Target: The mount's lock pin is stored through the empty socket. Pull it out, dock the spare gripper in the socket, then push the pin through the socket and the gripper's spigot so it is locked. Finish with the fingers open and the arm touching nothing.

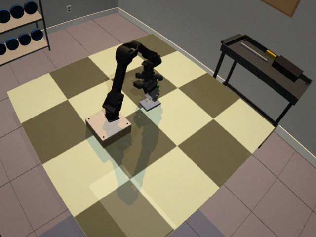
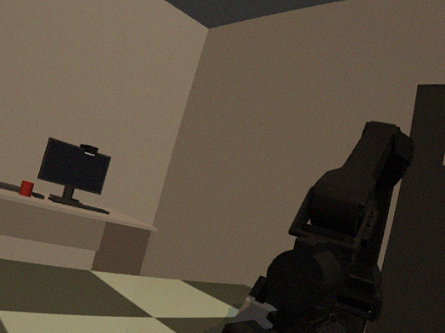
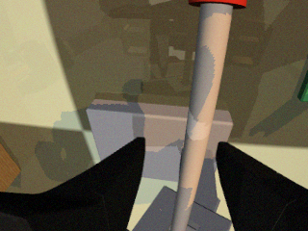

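Now: gripper tip 40 mm to the left of the mount block. Round my gripper tip: green strip (80 mm ahead, 100 mm to the left, 20 mm below); then spare gripper (10 mm behind, 50 mm to the right, 70 mm above).
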